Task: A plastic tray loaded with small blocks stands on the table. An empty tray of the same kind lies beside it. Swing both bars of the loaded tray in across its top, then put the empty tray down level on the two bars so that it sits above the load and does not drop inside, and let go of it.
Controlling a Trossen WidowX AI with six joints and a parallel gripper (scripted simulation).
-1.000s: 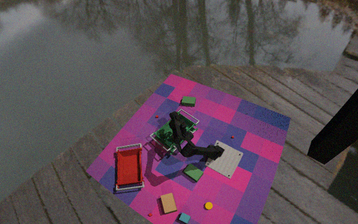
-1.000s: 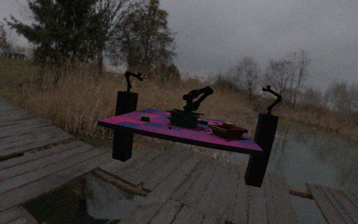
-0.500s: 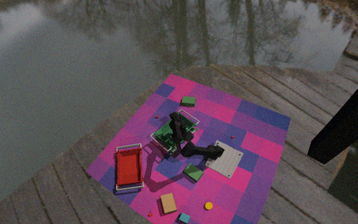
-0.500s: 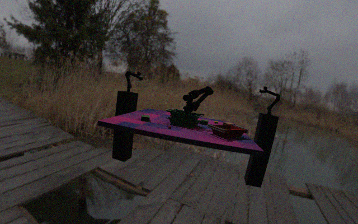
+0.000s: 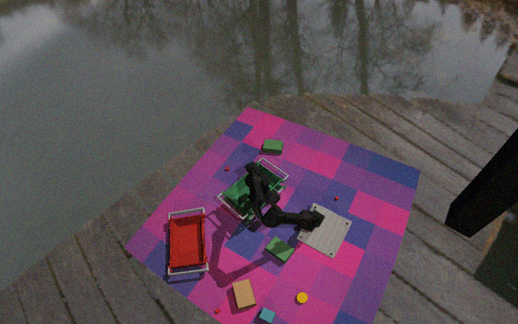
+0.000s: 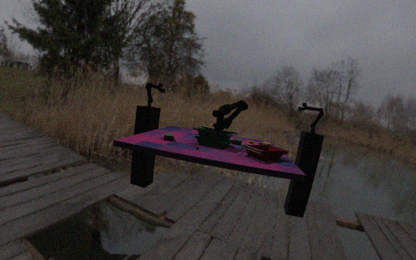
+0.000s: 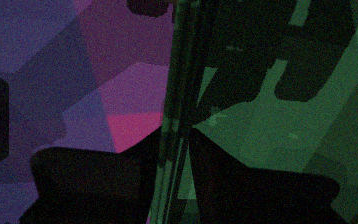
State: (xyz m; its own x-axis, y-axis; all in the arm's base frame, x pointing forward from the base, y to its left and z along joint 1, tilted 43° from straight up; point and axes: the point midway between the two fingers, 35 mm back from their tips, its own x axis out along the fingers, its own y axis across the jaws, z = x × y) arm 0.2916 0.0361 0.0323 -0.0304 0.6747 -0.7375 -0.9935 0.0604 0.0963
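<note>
Now: the green tray 8 cm ahead of my gripper tip, 1 cm to the right of it and 3 cm above it. The rest, counted from my gripper tip: yellow disc 44 cm behind, 30 cm to the left, 7 cm below; then tan block 22 cm behind, 44 cm to the left, 5 cm below; then teal block 36 cm behind, 46 cm to the left, 6 cm below.
</note>
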